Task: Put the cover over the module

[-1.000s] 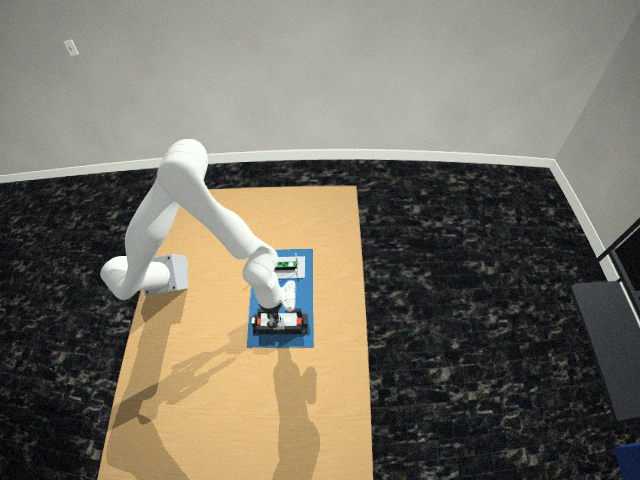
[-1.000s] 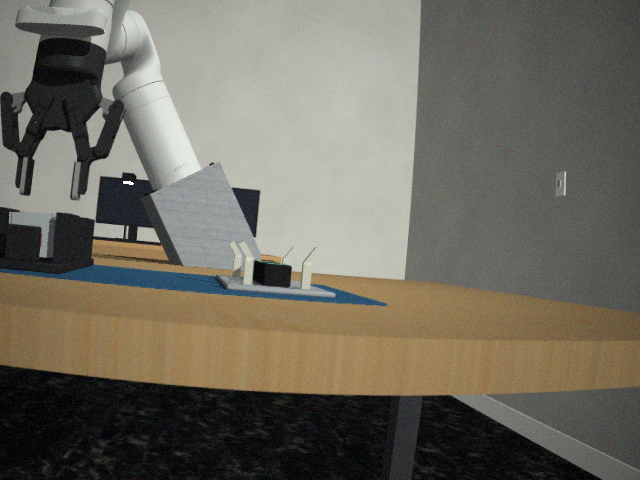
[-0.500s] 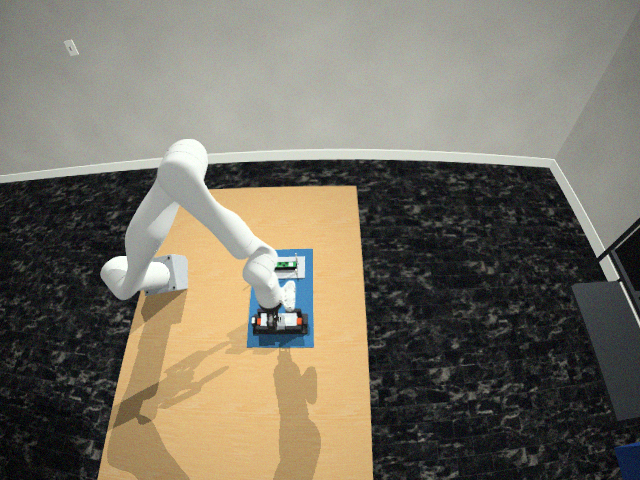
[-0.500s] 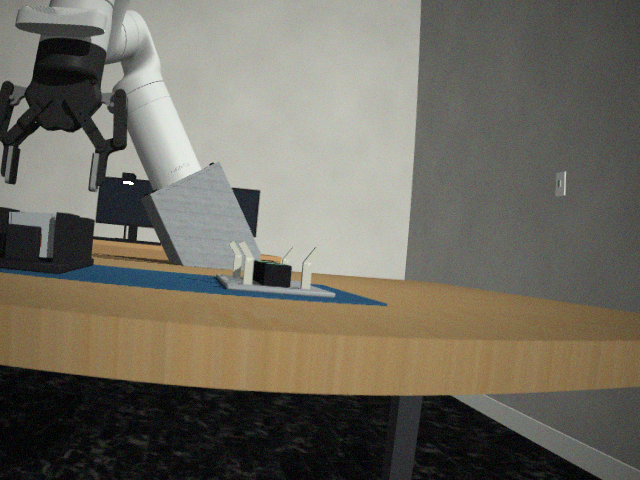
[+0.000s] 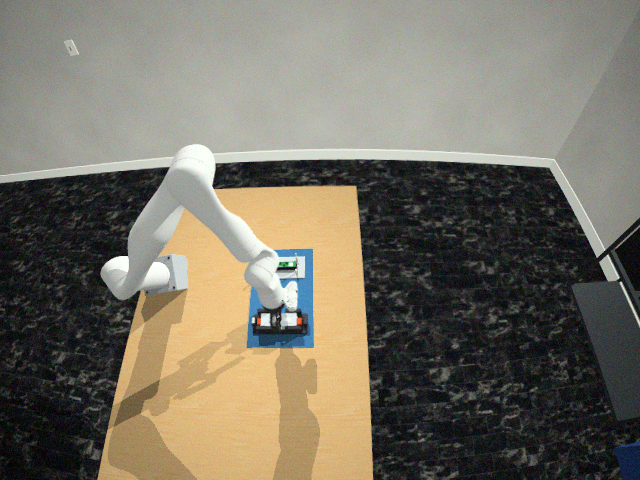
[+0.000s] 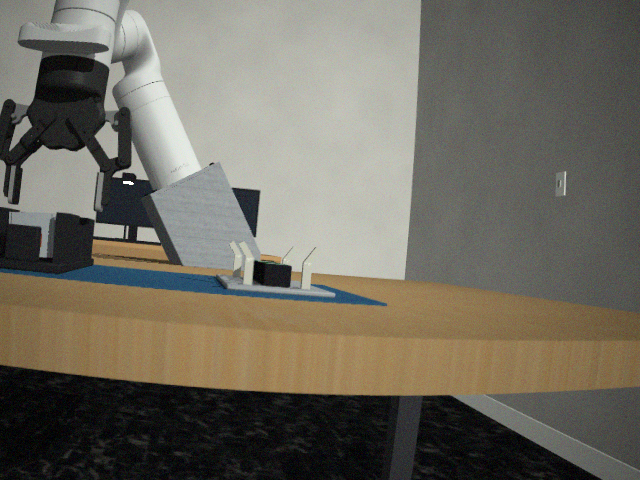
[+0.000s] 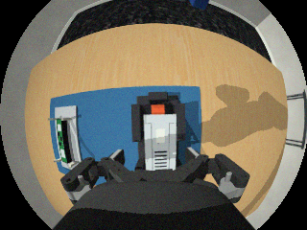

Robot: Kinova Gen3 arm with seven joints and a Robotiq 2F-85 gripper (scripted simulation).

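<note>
Right now my hand is 40 mm above the cover and 10 mm to the left of it.
</note>
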